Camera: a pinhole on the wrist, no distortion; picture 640 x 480 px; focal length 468.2 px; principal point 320.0 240.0 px. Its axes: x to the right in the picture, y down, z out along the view. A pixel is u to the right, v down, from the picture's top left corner.
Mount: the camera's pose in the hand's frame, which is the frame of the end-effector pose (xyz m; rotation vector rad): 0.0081 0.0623 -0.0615 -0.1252 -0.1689 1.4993
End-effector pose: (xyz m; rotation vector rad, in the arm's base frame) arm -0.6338 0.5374 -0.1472 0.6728 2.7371 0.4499
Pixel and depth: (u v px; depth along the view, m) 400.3 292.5 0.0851
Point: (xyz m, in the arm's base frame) -0.5826 0.5979 -0.1354
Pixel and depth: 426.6 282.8 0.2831
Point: -0.4549 0.6570 -0.2842
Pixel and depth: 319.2 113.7 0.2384
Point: -0.5716 0.6365 -0.3014
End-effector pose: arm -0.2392 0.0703 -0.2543 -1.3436 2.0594 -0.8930
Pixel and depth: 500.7 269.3 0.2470
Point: -0.1797 0.1147 -0.4847
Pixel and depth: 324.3 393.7 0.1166
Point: -0.2239 0.1251 -0.3287
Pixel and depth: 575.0 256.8 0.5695
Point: -0.0481 0.1446 -0.8480
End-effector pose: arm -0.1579 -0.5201 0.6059 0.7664 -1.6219 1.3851
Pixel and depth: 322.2 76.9 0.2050
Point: -0.2547 -0.6562 0.6120
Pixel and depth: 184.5 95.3 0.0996
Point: -0.1999 -0.5531 0.6070
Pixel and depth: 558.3 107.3 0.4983
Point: -0.5417 -0.9086 0.5188
